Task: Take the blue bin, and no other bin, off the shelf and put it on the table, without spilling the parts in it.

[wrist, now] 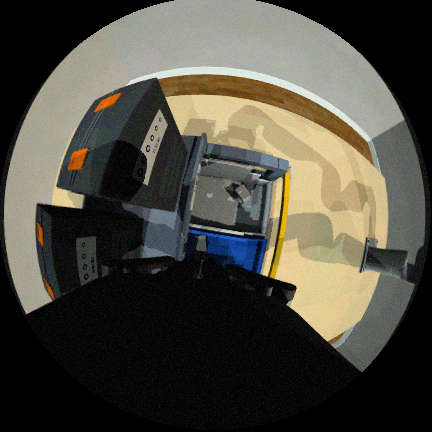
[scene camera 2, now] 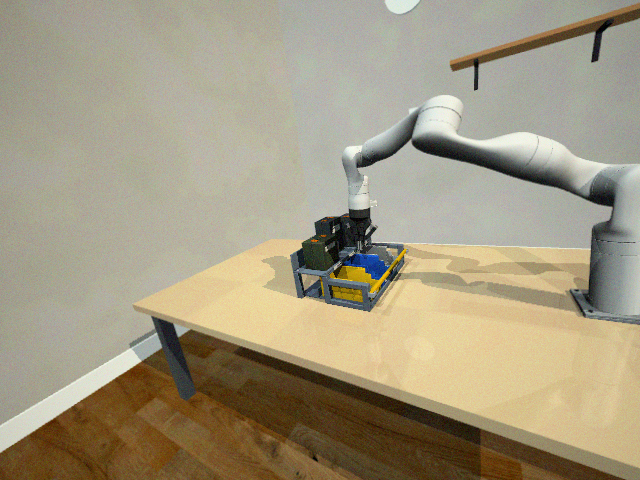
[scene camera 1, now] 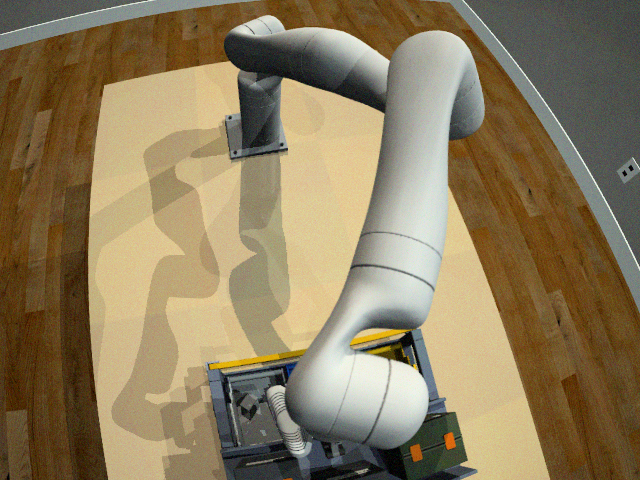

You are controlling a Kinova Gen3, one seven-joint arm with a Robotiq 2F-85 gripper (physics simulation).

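Pixels of known places: gripper, between the fingertips: (wrist: 200,258) (scene camera 2: 360,249); arm's base, origin of its link: (wrist: 369,258) (scene camera 2: 615,305) (scene camera 1: 261,131).
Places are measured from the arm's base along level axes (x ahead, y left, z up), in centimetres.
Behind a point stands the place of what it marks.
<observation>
The blue bin (scene camera 2: 367,265) {x 64.5, y 7.0, z 2.5 cm} (wrist: 235,249) {x 59.3, y 8.9, z -0.5 cm} sits in the low grey shelf frame (scene camera 2: 297,278) {x 75.4, y 33.3, z 6.3 cm} (scene camera 1: 215,401) {x 62.0, y -7.0, z 7.1 cm} (wrist: 243,155) {x 64.1, y -5.7, z 7.1 cm} on the table, between a yellow bin (scene camera 2: 350,281) {x 56.5, y 28.8, z 7.2 cm} and a grey bin (wrist: 215,201) {x 66.1, y 1.3, z -0.5 cm} (scene camera 1: 257,421) {x 65.5, y -0.5, z -0.5 cm} that holds loose grey parts. My gripper (scene camera 2: 364,247) {x 65.0, y 9.6, z 9.8 cm} (wrist: 200,258) {x 65.0, y 9.6, z 9.8 cm} points straight down at the back rim of the blue bin, beside the dark cases. Its fingers are shut, with nothing between them. In the overhead view the arm hides the gripper and most of the blue bin.
Two dark green cases with orange tabs (scene camera 2: 319,252) {x 67.3, y 29.1, z 15.3 cm} (scene camera 1: 433,443) {x 70.3, y 24.9, z 18.3 cm} (wrist: 116,149) {x 70.5, y 3.1, z 20.5 cm} stand on the shelf's back part, close to the gripper. A yellow bar (wrist: 282,225) {x 54.2, y 2.0, z 5.1 cm} (scene camera 1: 256,360) {x 54.5, y 0.0, z 5.2 cm} runs along the shelf's front. The arm's base (scene camera 1: 256,138) {x 4.7, y -0.8, z 2.7 cm} is bolted to the table (scene camera 2: 413,348) {x 33.8, y 37.2, z -1.4 cm}.
</observation>
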